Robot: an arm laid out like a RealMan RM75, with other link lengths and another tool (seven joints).
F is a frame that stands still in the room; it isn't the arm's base.
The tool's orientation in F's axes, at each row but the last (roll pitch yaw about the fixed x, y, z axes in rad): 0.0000, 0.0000, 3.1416; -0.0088, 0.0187, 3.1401; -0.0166, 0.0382, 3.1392; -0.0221, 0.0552, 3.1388; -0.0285, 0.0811, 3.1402; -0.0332, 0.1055, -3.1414; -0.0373, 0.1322, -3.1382
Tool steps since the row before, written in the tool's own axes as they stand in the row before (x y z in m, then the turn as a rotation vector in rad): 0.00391, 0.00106, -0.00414, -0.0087, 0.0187, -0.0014; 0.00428, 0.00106, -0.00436, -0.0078, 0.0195, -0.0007; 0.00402, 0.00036, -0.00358, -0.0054, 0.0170, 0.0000; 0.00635, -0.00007, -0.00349, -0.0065, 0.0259, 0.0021; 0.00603, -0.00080, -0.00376, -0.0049, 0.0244, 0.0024; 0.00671, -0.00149, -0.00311, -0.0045, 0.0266, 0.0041; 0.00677, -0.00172, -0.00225, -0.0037, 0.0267, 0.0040
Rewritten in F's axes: -0.00391, -0.00106, -0.00414, 0.0087, -0.0187, -0.0014; -0.00420, -0.00102, -0.00445, 0.0078, -0.0195, -0.0007; -0.00388, -0.00029, -0.00374, 0.0054, -0.0170, -0.0001; -0.00615, 0.00016, -0.00383, 0.0063, -0.0260, 0.0019; -0.00571, 0.00091, -0.00421, 0.0047, -0.0245, 0.0021; -0.00635, 0.00159, -0.00375, 0.0041, -0.0267, 0.0037; -0.00643, 0.00178, -0.00306, 0.0034, -0.0268, 0.0035
